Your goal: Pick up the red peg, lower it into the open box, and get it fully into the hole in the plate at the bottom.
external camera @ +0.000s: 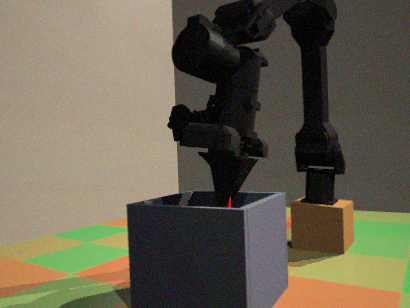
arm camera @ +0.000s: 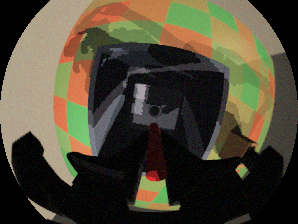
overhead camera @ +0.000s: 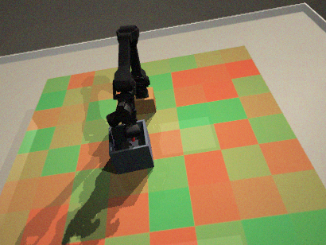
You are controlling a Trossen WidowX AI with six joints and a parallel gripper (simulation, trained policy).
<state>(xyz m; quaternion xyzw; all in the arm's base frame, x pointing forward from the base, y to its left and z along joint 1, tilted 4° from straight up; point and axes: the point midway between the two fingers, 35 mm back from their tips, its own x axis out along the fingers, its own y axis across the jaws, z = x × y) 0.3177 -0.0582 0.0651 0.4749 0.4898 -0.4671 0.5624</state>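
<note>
The red peg is 1 cm above my gripper tip. From my gripper tip the other things lie so: grey plate: 8 cm below, 2 cm to the right.
</note>
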